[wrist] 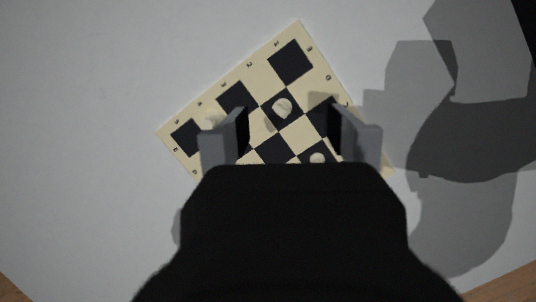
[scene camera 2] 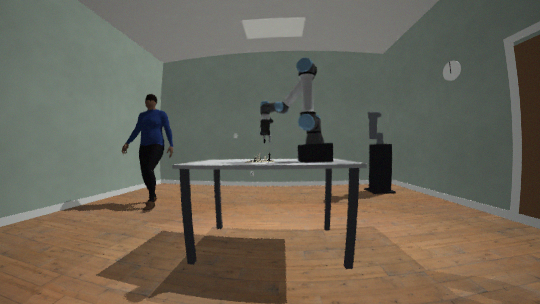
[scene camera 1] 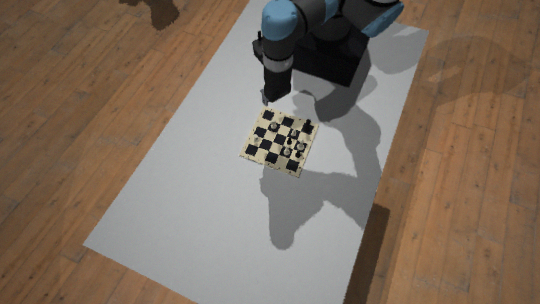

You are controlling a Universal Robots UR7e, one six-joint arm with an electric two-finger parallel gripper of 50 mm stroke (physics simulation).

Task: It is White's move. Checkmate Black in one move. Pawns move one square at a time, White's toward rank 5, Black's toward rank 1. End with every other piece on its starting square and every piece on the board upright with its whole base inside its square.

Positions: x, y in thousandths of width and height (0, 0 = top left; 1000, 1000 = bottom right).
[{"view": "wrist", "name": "my gripper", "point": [536, 406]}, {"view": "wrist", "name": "chessboard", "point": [540, 220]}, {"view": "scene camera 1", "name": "chessboard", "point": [499, 498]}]
